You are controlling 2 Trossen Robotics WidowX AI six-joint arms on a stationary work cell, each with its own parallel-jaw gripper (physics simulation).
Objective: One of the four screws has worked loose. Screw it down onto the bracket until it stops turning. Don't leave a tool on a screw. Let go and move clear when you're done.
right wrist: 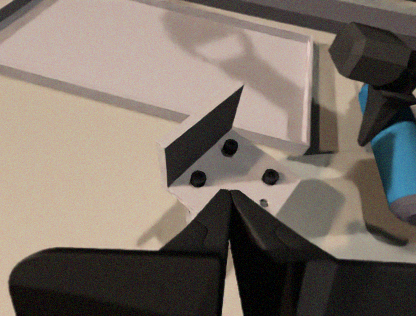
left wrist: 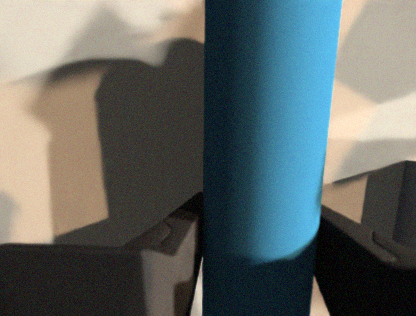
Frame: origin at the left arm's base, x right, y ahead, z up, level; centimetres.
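Where they show: left gripper, between the fingertips: (right wrist: 379, 149) (left wrist: 251, 203); right gripper, between the fingertips: (right wrist: 228, 199).
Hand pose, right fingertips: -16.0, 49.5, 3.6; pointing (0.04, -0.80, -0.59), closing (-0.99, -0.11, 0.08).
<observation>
After its pixels a point has its place, as x, y, z.
A pale bracket (right wrist: 240, 175) {-17.3, 45.3, -1.2} with an upright flange lies in the middle of the right wrist view. Three black screws, a back one (right wrist: 230, 147) {-16.3, 43.6, -0.4}, a left one (right wrist: 198, 178) {-14.4, 46.3, -0.9} and a right one (right wrist: 270, 176) {-19.3, 45.1, -0.9}, sit on its base. A small hole (right wrist: 264, 202) {-19.1, 46.9, -1.4} with a grey glint is near its front corner. My left gripper (left wrist: 251, 203) {-32.9, 35.8, -6.4} (right wrist: 379, 149) {-32.9, 35.8, -6.4} is shut on the blue handle (left wrist: 295, 125) {-32.4, 39.3, -2.2} (right wrist: 397, 160) {-31.1, 39.9, -3.0} of a tool, right of the bracket; its tip does not show. My right gripper (right wrist: 228, 199) {-16.0, 49.5, 3.6} is shut and empty, its fingertips covering the bracket's near part.
A shallow pale tray (right wrist: 95, 98) {-1.1, 34.8, -7.6} lies behind the bracket, its near right corner close to the bracket. A dark edge strip runs along the back of the right wrist view. Shadows fall across the tray, bracket and table. Blurred dark shapes behind the handle in the left wrist view are unclear.
</observation>
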